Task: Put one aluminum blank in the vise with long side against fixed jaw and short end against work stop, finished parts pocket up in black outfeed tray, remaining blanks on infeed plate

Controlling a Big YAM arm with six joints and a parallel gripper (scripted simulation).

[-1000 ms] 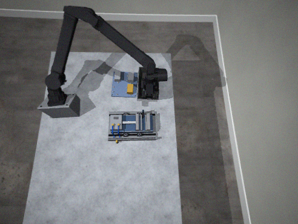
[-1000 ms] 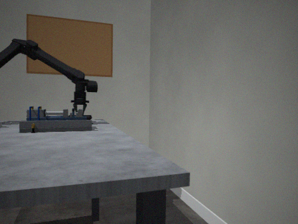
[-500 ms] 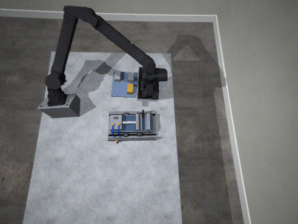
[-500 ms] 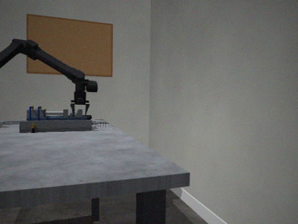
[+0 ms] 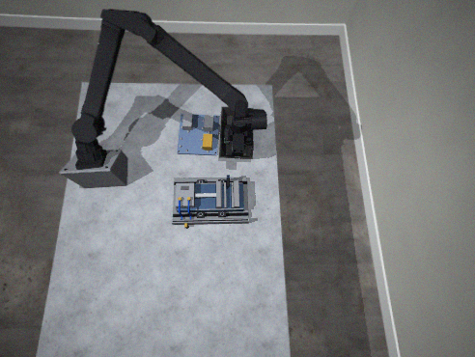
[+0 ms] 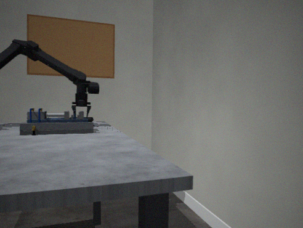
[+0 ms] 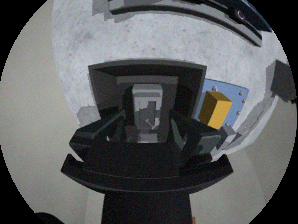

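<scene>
My hand is 19 cm past the gray block, 14 cm to the right of it and 2 cm above it. Round my hand: yellow brass blank 12 cm behind, 3 cm to the left, 2 cm below; vise 15 cm behind, 21 cm to the right, 1 cm below; blue infeed plate 15 cm behind, 9 cm to the left, 5 cm below.
</scene>
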